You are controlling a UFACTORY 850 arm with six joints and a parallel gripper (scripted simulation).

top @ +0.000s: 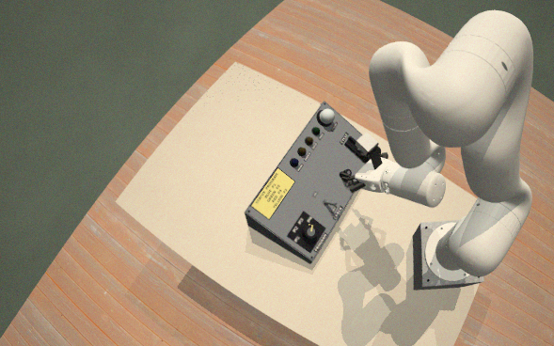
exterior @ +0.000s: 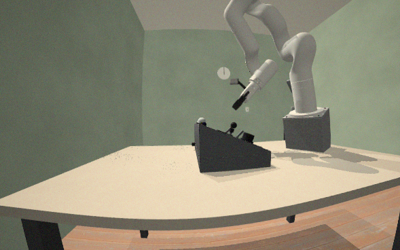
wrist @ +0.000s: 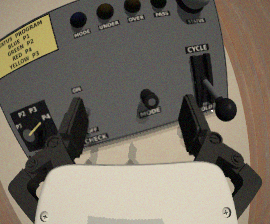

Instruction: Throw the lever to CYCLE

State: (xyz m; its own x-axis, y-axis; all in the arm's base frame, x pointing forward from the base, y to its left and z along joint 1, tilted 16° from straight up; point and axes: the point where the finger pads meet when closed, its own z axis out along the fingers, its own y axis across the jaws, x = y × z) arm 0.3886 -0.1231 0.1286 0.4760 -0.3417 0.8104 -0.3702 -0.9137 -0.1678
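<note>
My gripper is now 3 cm past the lever, 15 cm to the left of it and 13 cm above it. Also, from my hand: grey sloped console 5 cm ahead, 1 cm to the left, 16 cm below; then rotary selector 5 cm ahead, 19 cm to the left, 14 cm below; then toggle 1 cm ahead, 4 cm to the right, 14 cm below.
</note>
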